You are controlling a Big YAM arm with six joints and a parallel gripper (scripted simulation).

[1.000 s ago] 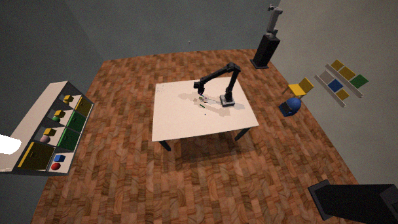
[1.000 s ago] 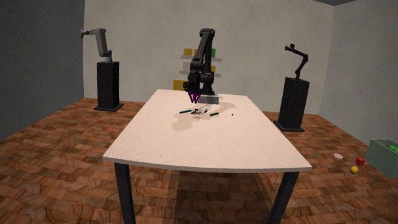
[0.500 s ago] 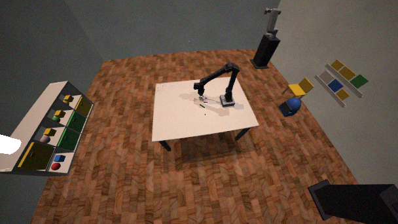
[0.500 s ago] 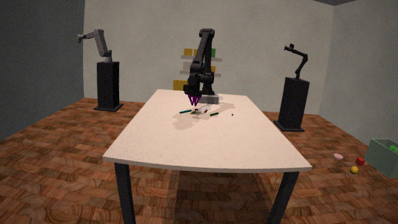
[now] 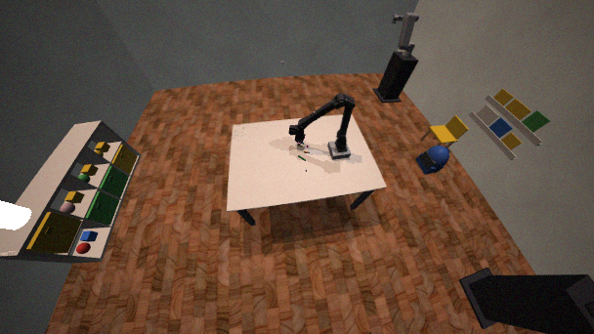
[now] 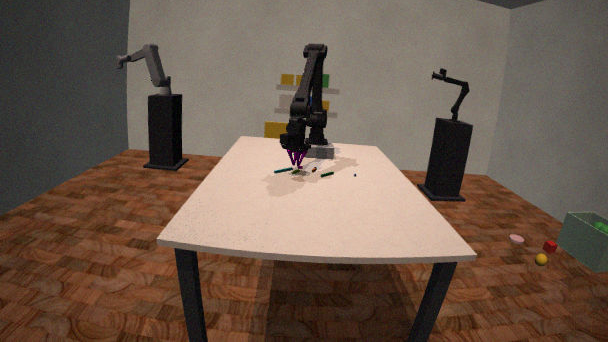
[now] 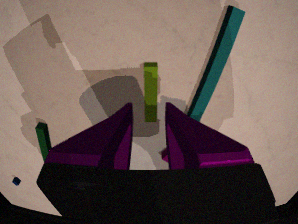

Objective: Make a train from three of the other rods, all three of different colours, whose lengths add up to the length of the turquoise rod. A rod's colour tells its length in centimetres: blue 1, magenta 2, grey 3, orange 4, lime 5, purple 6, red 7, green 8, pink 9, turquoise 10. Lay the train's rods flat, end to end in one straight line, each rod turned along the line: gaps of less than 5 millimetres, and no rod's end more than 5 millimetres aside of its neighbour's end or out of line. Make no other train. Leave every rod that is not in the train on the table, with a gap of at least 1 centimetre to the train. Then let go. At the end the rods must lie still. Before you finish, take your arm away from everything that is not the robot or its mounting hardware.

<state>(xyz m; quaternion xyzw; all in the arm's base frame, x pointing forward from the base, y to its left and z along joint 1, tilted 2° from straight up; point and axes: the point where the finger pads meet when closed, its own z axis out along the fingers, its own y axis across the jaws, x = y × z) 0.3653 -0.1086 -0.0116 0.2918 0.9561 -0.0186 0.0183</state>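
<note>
My gripper is now 4 cm above the lime rod. The rest, counted from my hand: magenta rod 7 cm behind, 2 cm to the left, 4 cm below; orange rod 5 cm behind, 8 cm to the left, 4 cm below; turquoise rod 1 cm behind, 5 cm to the right, 4 cm below.
</note>
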